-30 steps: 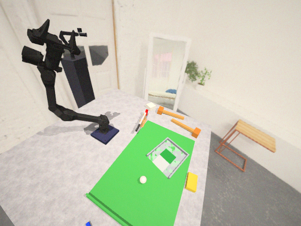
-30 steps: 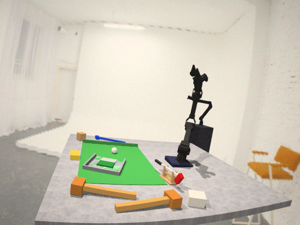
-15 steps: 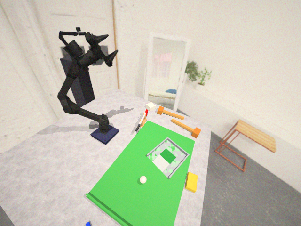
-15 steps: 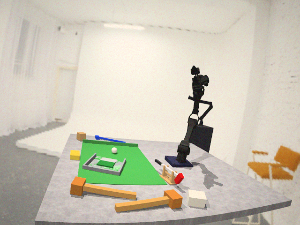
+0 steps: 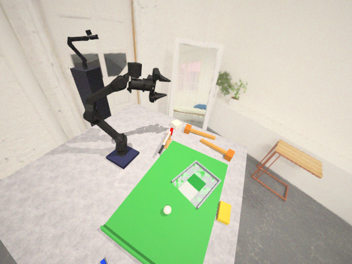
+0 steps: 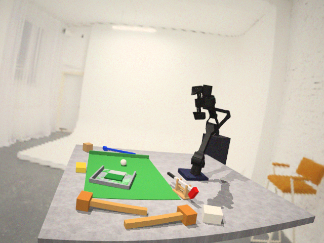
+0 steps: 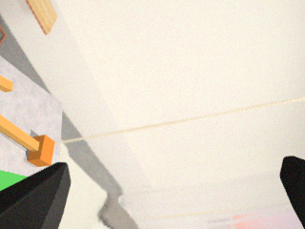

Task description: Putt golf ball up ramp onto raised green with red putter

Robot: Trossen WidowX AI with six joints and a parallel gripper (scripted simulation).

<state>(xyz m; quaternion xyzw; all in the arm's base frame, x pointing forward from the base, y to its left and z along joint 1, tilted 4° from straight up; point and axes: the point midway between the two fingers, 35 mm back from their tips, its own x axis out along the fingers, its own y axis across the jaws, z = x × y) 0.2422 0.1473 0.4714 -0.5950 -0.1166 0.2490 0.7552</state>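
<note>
Now: gripper tip 430 mm above the red putter and 30 mm to the right of it. From my gripper tip the other things lie so: wooden stool 450 mm below, 40 mm to the left, 10 mm ahead; then white cube 470 mm below, 300 mm to the left, 10 mm ahead; then green mat 490 mm below, 310 mm to the right, 210 mm ahead.
</note>
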